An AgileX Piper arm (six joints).
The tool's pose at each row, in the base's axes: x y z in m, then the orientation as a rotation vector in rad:
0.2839 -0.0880 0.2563 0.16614 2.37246 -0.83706
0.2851 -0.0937 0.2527 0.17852 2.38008 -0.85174
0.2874 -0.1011 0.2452 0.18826 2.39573 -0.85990
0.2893 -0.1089 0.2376 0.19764 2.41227 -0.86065
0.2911 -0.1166 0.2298 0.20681 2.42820 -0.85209
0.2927 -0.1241 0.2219 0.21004 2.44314 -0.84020
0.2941 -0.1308 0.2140 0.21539 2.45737 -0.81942
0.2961 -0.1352 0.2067 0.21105 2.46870 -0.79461
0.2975 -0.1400 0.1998 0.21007 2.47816 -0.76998
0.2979 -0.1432 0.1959 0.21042 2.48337 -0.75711
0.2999 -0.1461 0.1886 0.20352 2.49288 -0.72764
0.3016 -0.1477 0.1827 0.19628 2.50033 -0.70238
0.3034 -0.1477 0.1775 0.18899 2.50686 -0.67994
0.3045 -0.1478 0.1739 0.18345 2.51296 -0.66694
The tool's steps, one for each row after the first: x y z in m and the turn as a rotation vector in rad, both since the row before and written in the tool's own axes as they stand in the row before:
0.0016 -0.0022 0.0063 0.01159 0.01336 0.00132
0.0030 -0.0011 0.0103 0.00490 0.01866 -0.00080
0.0032 -0.0014 0.0105 -0.00049 0.01793 0.00091
0.0032 -0.0013 0.0106 -0.00684 0.01554 0.00368
0.0033 -0.0012 0.0104 -0.01017 0.01231 0.00102
0.0033 -0.0007 0.0099 -0.01572 0.01074 0.00508
0.0023 0.0008 0.0084 -0.01997 0.00477 0.00065
0.0026 -0.0001 0.0081 -0.01884 0.00423 0.00328
0.0018 -0.0006 0.0047 -0.00970 0.00277 0.00218
0.0022 0.0016 0.0076 -0.02338 0.00224 0.00051
0.0017 0.0018 0.0058 -0.02019 0.00116 -0.00032
0.0012 0.0028 0.0046 -0.01808 0.00092 -0.00089
0.0010 0.0018 0.0032 -0.01103 0.00248 -0.00201

